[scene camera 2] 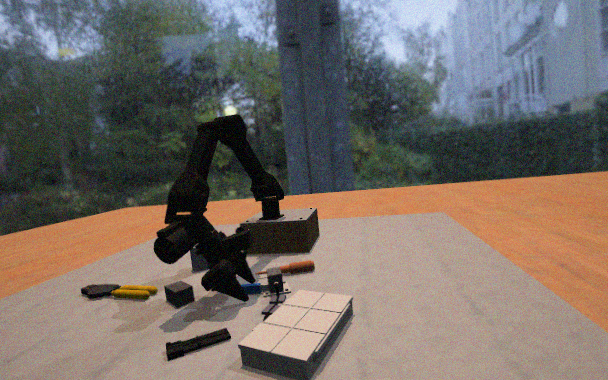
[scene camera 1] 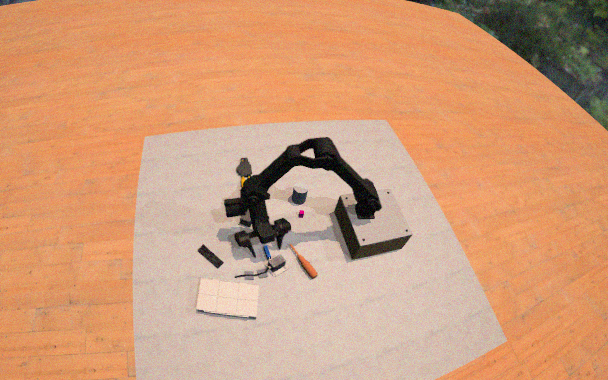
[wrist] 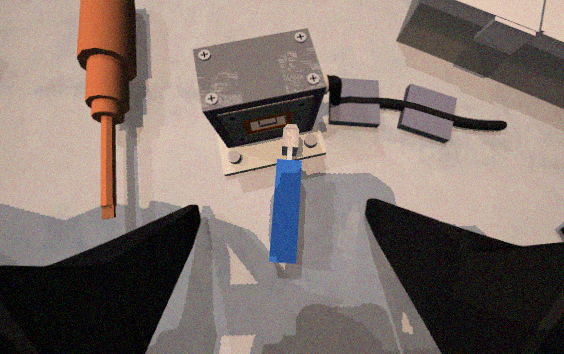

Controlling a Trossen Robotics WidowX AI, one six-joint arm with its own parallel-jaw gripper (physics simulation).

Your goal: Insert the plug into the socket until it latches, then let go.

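Frame: origin at the arm's base, x ahead, y left, z up, level; centimetres.
Seen in the pictures: gripper, fingertip midpoint: (scene camera 2: 250, 290) (scene camera 1: 267, 253) (wrist: 283, 209); arm's base, link origin: (scene camera 2: 271, 217) (scene camera 1: 364, 211).
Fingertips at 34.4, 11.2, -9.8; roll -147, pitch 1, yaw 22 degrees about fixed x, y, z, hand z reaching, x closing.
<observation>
Offsets run from my fingertips to a thing's top centre, as dx, dy, dz. "spot": to the spot under its first point.
The blue plug @(-0.2, +0.9, +1.6) (scene camera 1: 267, 252) (scene camera 2: 251, 288) (wrist: 286, 212) lies on the mat with its pale tip pointing at the socket. In the wrist view the tip is near the right part of the socket's opening and overlaps the socket's light base plate; whether it touches the socket, I cannot tell. The socket @(-2.6, +5.1, +3.9) (scene camera 1: 277, 263) (scene camera 2: 275, 281) (wrist: 260, 72) is a grey box with screws on top and a small framed slot in its near face. My gripper (scene camera 1: 267, 251) (scene camera 2: 251, 291) (wrist: 283, 209) is open and empty. Its fingers stand wide, on either side of the plug's blue body.
An orange screwdriver @(-11.8, +3.1, +2.1) (scene camera 1: 306, 265) (scene camera 2: 298, 267) (wrist: 107, 75) lies beside the socket. A black cable @(spot: +6.7, +8.7, +0.0) (wrist: 435, 109) runs from the socket's other side over grey pads. A white tiled block @(+13.3, +18.0, +2.9) (scene camera 1: 228, 298) (scene camera 2: 300, 325), a black bar @(+19.8, +2.0, +0.9) (scene camera 1: 210, 255) (scene camera 2: 198, 343), a dark cube @(+6.8, -14.4, +2.9) (scene camera 2: 179, 293) and yellow-handled pliers @(spot: +8.8, -26.3, +1.3) (scene camera 2: 135, 291) lie around.
</observation>
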